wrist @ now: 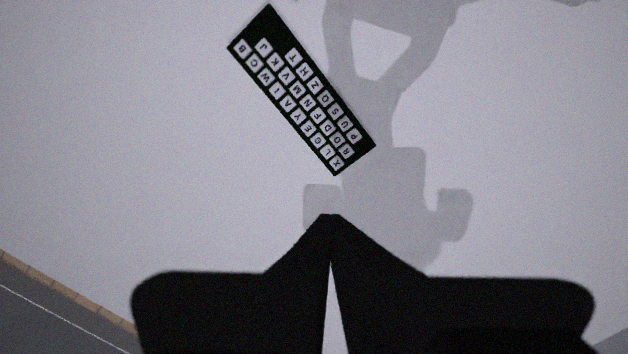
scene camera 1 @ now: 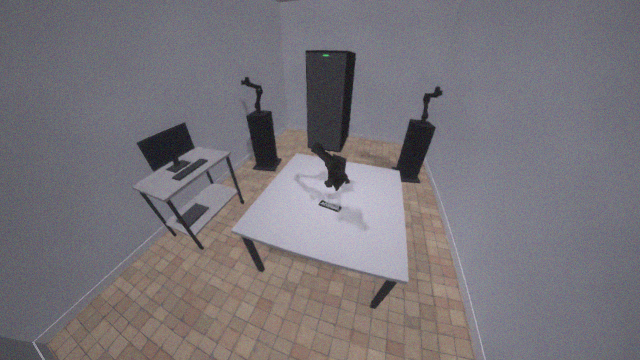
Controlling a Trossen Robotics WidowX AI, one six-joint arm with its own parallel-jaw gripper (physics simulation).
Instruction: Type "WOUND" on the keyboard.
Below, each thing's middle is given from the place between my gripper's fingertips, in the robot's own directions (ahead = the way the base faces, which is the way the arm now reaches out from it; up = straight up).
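The black keyboard (wrist: 266, 42) is 19 cm below my hand, and it's also 4 cm to the right of my hand and 2 cm behind it.
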